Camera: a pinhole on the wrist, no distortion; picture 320 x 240 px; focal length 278.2 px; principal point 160.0 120.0 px. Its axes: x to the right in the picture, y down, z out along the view. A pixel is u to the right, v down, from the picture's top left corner.
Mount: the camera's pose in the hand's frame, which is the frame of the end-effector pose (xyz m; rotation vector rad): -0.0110 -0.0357 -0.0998 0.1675 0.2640 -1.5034
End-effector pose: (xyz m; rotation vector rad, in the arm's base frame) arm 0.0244 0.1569 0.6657 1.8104 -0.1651 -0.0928
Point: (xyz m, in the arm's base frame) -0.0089 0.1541 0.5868
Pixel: 161 51
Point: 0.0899 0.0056 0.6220
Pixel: 57 223
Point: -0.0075 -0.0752 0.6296
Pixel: 27 122
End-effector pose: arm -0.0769 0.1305 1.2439 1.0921 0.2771 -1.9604
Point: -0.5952 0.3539 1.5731
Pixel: outside the picture
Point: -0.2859 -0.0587 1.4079
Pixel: 65 136
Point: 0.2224 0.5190 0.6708
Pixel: behind the camera
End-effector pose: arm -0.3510 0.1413 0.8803 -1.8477 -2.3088 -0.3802
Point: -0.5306 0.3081 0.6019
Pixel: 173 182
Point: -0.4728 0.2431 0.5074
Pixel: 139 118
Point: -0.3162 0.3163 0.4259
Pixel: 50 126
